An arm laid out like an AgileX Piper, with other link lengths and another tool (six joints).
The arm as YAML. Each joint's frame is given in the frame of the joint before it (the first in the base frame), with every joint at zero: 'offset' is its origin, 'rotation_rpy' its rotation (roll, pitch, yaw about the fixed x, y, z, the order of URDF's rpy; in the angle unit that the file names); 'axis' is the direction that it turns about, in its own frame. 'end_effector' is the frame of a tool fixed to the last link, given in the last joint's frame.
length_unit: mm
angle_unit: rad
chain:
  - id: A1
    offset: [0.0, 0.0, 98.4]
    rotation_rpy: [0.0, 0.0, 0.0]
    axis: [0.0, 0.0, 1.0]
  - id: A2
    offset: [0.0, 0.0, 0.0]
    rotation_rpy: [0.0, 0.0, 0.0]
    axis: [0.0, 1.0, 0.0]
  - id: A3
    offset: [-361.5, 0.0, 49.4]
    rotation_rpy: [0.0, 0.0, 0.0]
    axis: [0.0, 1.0, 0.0]
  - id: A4
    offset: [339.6, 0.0, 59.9]
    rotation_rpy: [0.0, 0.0, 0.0]
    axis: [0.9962, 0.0, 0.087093]
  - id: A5
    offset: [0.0, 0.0, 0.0]
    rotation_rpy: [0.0, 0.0, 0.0]
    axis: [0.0, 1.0, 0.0]
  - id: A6
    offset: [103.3, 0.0, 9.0]
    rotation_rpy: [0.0, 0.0, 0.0]
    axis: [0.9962, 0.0, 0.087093]
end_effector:
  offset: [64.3, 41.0, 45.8]
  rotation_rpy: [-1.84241, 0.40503, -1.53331]
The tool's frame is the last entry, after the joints.
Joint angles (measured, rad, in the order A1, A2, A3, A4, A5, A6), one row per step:
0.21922 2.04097 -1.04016 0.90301 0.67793 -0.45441
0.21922 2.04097 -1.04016 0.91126 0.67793 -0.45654
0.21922 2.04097 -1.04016 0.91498 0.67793 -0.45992
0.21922 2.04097 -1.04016 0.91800 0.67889 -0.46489
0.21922 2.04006 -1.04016 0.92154 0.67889 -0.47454
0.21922 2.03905 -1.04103 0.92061 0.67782 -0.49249
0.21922 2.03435 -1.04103 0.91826 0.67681 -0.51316
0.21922 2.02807 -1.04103 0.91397 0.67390 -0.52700
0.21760 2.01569 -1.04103 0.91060 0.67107 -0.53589
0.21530 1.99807 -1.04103 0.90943 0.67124 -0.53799
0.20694 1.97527 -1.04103 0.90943 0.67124 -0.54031
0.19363 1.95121 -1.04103 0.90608 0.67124 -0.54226
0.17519 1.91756 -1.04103 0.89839 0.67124 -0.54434
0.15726 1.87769 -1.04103 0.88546 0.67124 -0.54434
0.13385 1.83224 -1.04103 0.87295 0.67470 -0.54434
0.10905 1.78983 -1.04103 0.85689 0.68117 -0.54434
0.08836 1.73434 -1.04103 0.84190 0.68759 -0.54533
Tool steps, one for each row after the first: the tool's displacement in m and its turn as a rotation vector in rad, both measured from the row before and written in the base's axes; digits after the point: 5 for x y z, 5 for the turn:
0.00057 0.00035 0.00058 0.00479 -0.00001 -0.00472
0.00017 0.00025 0.00031 0.00201 -0.00127 -0.00007
-0.00010 0.00036 0.00032 0.00196 -0.00150 0.00230
-0.00003 0.00048 0.00090 0.00171 -0.00549 0.00539
-0.00024 0.00062 0.00106 -0.00181 -0.01218 0.01544
-0.00055 0.00065 0.00264 -0.00226 -0.01650 0.01889
-0.00006 0.00020 0.00315 -0.00361 -0.01609 0.01368
0.00093 -0.00064 0.00628 -0.00143 -0.01926 0.00715
0.00129 -0.00085 0.00911 0.00293 -0.01835 0.00046
0.00277 -0.00375 0.01190 0.00451 -0.02352 -0.00641
0.00331 -0.00637 0.01232 0.00231 -0.02506 -0.00919
0.00378 -0.00911 0.01698 0.00058 -0.03515 -0.01116
0.00265 -0.00925 0.01974 -0.00256 -0.04086 -0.00893
0.00209 -0.01183 0.02256 -0.00123 -0.04388 -0.01310
0.00056 -0.01246 0.02046 -0.00465 -0.03906 -0.01084
-0.00212 -0.01047 0.02696 -0.00445 -0.05241 -0.00713

